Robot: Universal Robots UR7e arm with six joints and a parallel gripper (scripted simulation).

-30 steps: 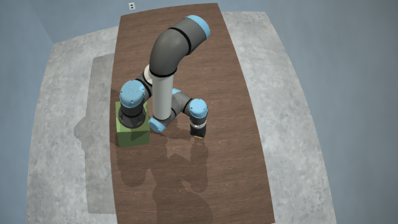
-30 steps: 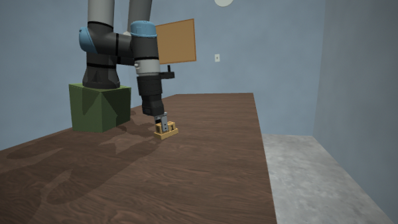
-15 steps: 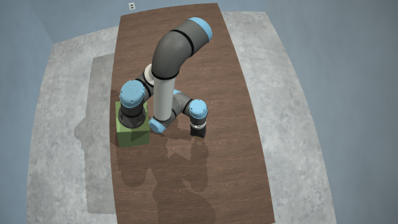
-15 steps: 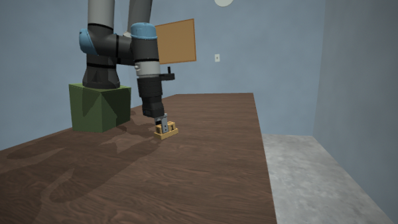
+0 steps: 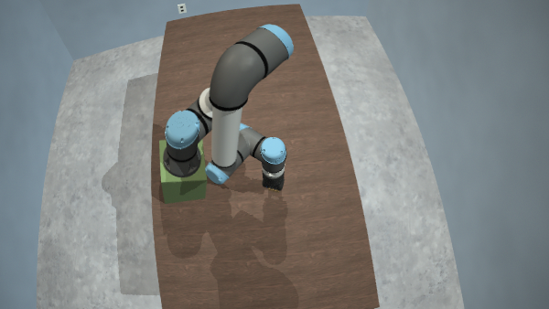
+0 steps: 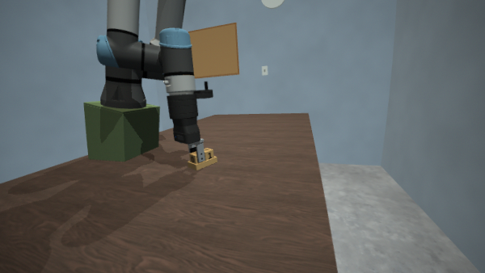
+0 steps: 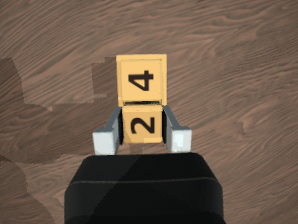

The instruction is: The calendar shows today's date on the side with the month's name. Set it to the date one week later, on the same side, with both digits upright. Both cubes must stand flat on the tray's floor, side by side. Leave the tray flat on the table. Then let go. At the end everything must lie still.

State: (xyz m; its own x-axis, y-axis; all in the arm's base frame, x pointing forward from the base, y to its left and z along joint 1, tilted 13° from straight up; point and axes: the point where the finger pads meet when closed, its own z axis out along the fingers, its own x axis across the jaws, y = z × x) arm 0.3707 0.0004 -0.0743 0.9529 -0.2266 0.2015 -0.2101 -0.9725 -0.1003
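The wooden calendar tray lies 20 mm to the left of my hand and 30 mm below it. The rest, counted from my hand: wooden cube: 10 mm ahead, 30 mm to the left, 10 mm below.
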